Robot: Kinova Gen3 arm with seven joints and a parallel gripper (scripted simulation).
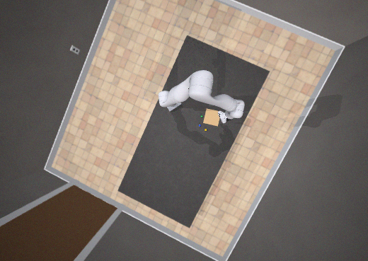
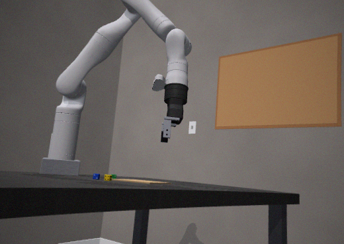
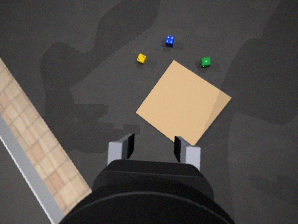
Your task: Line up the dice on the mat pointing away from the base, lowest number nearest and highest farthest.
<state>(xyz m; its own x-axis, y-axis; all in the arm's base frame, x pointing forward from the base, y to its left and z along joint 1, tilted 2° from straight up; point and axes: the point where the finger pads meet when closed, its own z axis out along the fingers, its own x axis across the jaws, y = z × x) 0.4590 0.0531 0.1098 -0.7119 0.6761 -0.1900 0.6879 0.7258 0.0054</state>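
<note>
Right now the yellow die is 15 cm to the right of my hand, 14 cm below it and 7 cm behind it. The rest, counted from my hand: green die (16 cm behind, 14 cm below, 6 cm to the right); then blue die (14 cm to the right, 14 cm below, 14 cm behind); then mat (15 cm below, 6 cm behind, 2 cm to the right).
</note>
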